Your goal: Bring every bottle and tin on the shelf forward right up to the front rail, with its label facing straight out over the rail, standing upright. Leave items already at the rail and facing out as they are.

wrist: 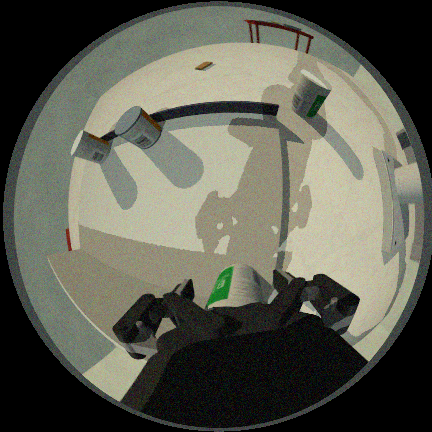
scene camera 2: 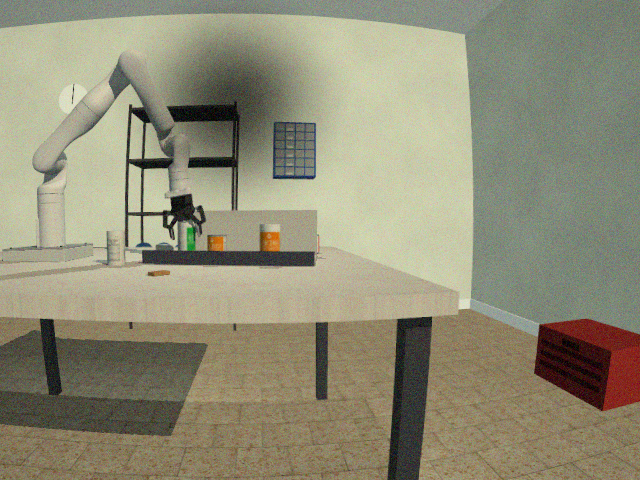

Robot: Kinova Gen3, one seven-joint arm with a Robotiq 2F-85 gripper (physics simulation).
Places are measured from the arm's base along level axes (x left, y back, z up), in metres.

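Where they show: gripper, between the fingertips: (wrist: 233, 283) (scene camera 2: 186, 238); arm's base, origin of its link: (wrist: 398, 185) (scene camera 2: 52, 246).
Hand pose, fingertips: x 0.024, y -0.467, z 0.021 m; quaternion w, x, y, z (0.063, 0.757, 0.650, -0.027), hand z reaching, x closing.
Each offset is from my fingertips to the centre of the thing. "*": to the spot under its first point. Level surfaces: height alone.
A tall white bottle with a green label @(* dx -0.004, dy -0.014, dz -0.004 m) (scene camera 2: 190, 239) (wrist: 221, 287) stands upright on the shelf, back from the dark front rail @(dx -0.289, dy -0.105, dz -0.049 m) (scene camera 2: 232, 258) (wrist: 220, 108); its label is turned to the right in the scene view. My gripper (scene camera 2: 185, 233) (wrist: 233, 283) is open, pointing down, with its fingers on either side of this bottle's upper part and nothing gripped. The gripper body hides part of the bottle in the wrist view. A short orange-labelled tin @(dx -0.249, dy -0.089, dz -0.016 m) (scene camera 2: 216, 243) (wrist: 139, 128) and a taller orange-labelled bottle @(dx -0.295, dy -0.234, dz -0.002 m) (scene camera 2: 269, 238) (wrist: 92, 148) stand upright at the rail, orange sides outward.
Another white bottle @(dx -0.230, dy +0.205, dz -0.015 m) (scene camera 2: 115, 248) (wrist: 310, 94) with a green patch stands on the table @(dz -0.063 m) (scene camera 2: 361, 289) outside the shelf's left end. A small brown block @(dx -0.471, dy +0.062, dz -0.059 m) (scene camera 2: 158, 272) (wrist: 204, 66) lies in front of the rail. A back panel (scene camera 2: 302, 227) stands behind the shelf items.
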